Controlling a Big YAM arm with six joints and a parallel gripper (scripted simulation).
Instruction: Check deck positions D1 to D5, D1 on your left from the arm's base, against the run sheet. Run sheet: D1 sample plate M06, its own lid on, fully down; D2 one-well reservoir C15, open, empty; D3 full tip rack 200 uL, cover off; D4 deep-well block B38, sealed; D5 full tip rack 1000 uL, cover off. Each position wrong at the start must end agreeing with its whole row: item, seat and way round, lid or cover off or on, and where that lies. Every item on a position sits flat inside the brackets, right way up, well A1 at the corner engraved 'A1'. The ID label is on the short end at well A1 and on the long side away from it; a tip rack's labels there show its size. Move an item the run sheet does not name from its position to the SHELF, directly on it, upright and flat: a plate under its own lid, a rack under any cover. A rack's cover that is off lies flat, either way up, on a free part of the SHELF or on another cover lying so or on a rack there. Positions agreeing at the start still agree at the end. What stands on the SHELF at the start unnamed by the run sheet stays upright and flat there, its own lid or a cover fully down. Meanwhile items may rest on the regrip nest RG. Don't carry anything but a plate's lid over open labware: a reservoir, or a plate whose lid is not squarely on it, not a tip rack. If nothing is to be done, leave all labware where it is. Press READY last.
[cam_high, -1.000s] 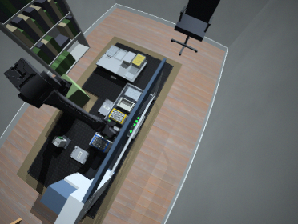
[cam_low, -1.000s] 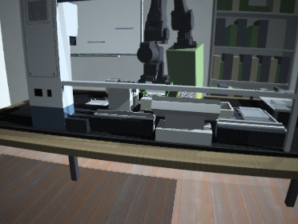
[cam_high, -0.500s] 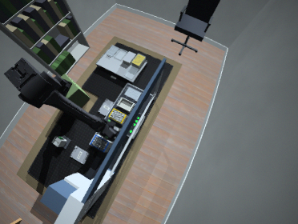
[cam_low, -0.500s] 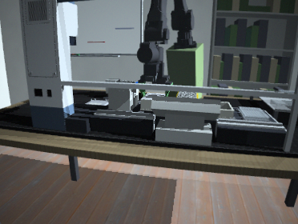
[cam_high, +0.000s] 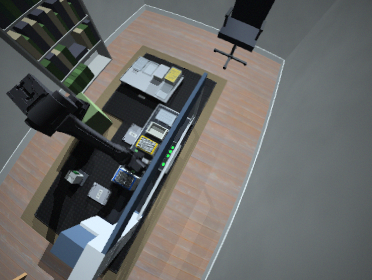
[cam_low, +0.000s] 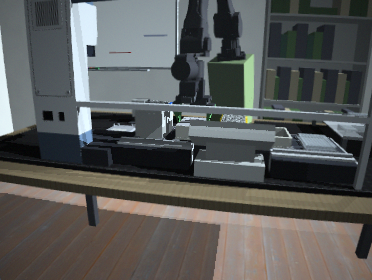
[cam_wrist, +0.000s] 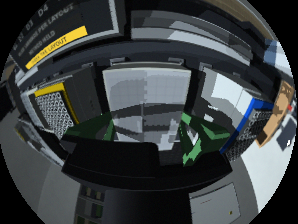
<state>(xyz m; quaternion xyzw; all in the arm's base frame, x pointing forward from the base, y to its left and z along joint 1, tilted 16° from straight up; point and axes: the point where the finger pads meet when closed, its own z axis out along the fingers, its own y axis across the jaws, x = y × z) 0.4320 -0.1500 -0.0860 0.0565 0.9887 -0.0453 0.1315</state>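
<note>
Now: hand 10 mm above the sealed block. From my hand the other things lie so: reservoir: 30 mm ahead, 250 mm to the left, 20 mm below; then blue tip rack: 20 mm behind, 130 mm to the right, 30 mm above; then yellow tip rack: 10 mm ahead, 120 mm to the left, 10 mm above.
</note>
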